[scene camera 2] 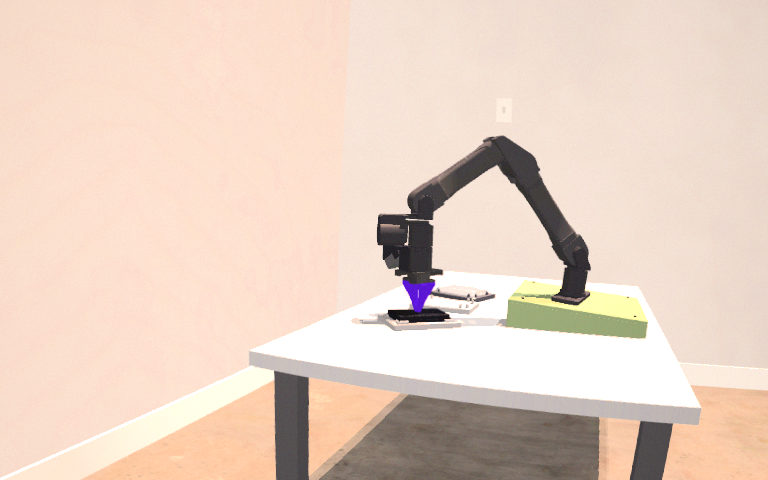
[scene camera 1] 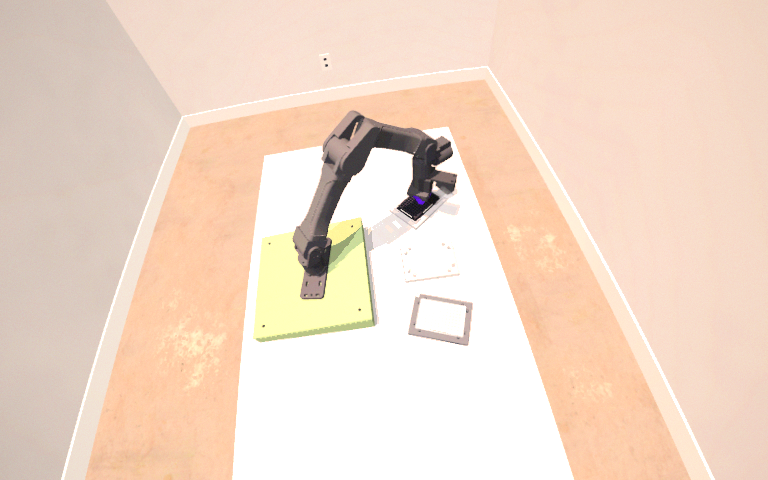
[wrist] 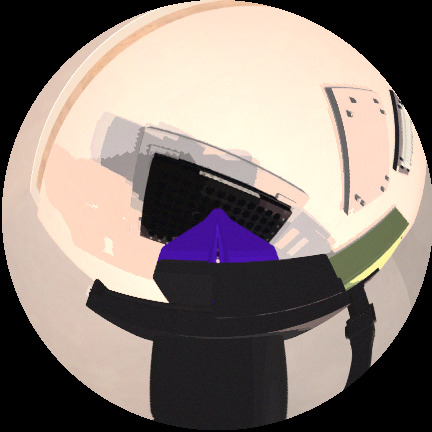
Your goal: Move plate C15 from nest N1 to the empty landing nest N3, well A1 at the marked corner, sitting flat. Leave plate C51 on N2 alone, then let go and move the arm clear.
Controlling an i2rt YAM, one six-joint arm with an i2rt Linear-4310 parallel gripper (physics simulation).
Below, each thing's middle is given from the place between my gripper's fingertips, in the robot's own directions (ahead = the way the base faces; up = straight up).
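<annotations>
The black perforated plate (scene camera 2: pixel 427 314) sits 10 mm behind my hand, 10 mm to the left of it and 10 mm below it. I also see the grey-framed plate (scene camera 1: pixel 435 316), which from my hand is 400 mm to the right, 50 mm ahead and 10 mm below.
</annotations>
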